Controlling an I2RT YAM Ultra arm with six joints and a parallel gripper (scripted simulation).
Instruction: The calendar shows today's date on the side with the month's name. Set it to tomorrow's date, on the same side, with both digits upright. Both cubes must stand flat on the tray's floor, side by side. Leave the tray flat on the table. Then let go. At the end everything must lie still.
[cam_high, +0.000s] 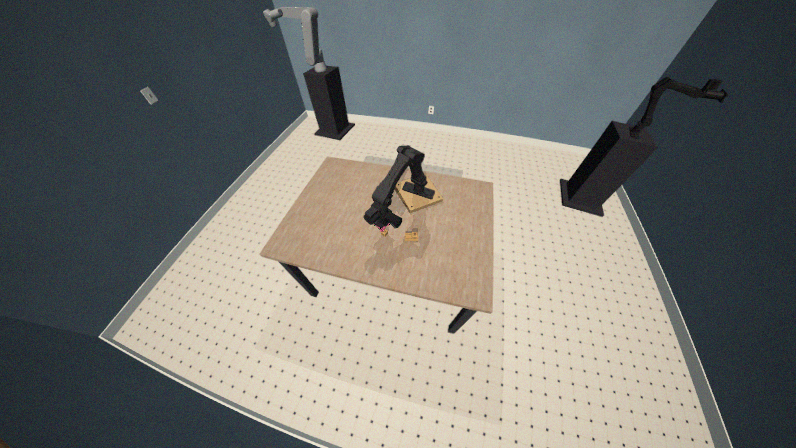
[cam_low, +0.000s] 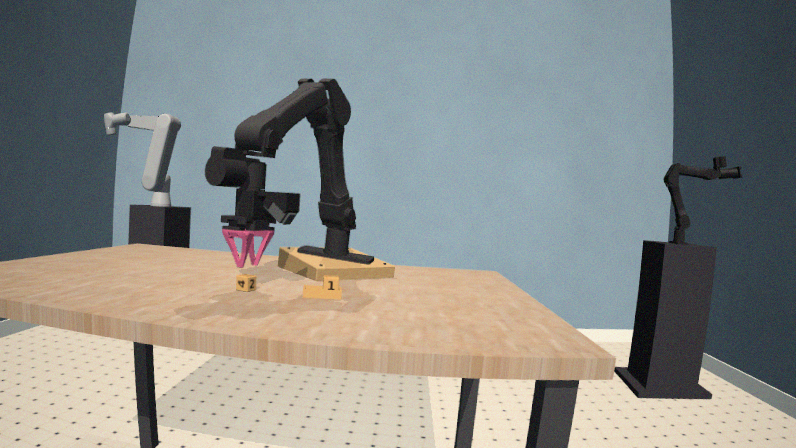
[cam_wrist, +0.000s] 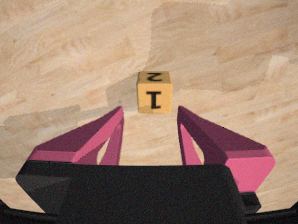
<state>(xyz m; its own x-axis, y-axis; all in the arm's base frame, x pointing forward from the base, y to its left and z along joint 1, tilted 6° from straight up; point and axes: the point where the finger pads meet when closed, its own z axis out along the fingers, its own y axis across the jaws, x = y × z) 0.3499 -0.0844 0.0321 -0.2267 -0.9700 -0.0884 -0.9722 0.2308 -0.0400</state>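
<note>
The digit cube lies 40 mm below my hand. From my hand the other things lie so: tan tray 30 mm behind, 150 mm to the left, 50 mm below.
</note>
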